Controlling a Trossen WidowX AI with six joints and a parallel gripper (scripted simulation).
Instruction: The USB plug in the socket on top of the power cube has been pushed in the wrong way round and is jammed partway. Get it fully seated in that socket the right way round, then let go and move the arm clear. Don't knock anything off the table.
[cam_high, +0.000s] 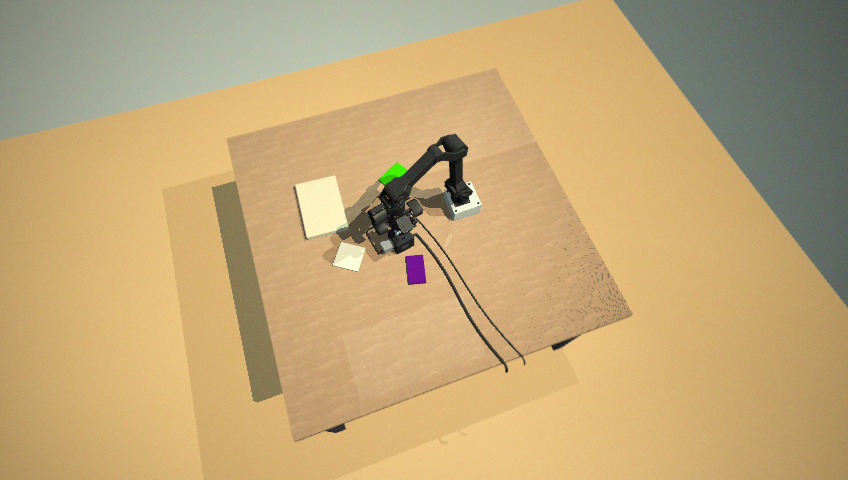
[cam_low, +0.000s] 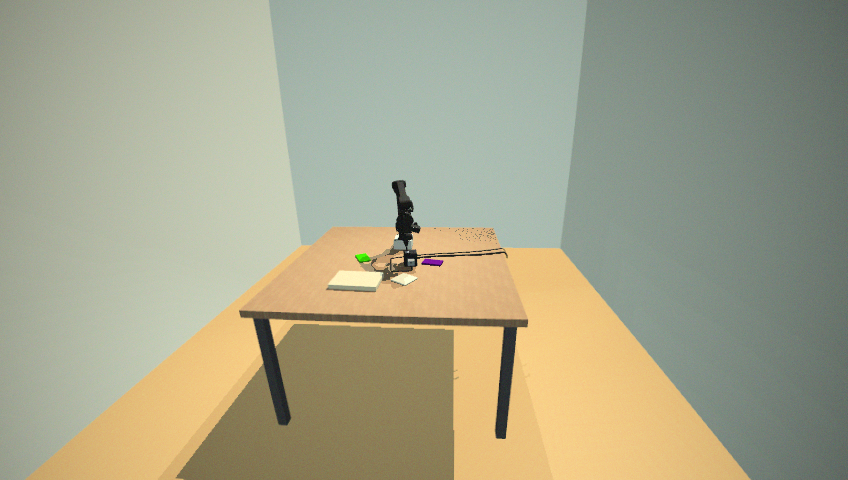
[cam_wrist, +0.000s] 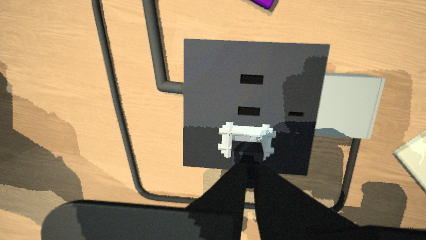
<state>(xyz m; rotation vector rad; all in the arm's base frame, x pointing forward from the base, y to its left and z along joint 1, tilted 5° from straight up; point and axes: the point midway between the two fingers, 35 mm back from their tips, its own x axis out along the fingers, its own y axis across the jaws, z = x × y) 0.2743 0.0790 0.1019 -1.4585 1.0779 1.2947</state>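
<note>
Now: the dark USB plug 10 mm below my gripper tip. From my gripper tip the other things lie so: green card (290 mm to the right, 110 mm below, 60 mm behind); then purple card (150 mm to the left, 110 mm below, 30 mm behind); then small white square (210 mm ahead, 110 mm below, 20 mm to the left).
</note>
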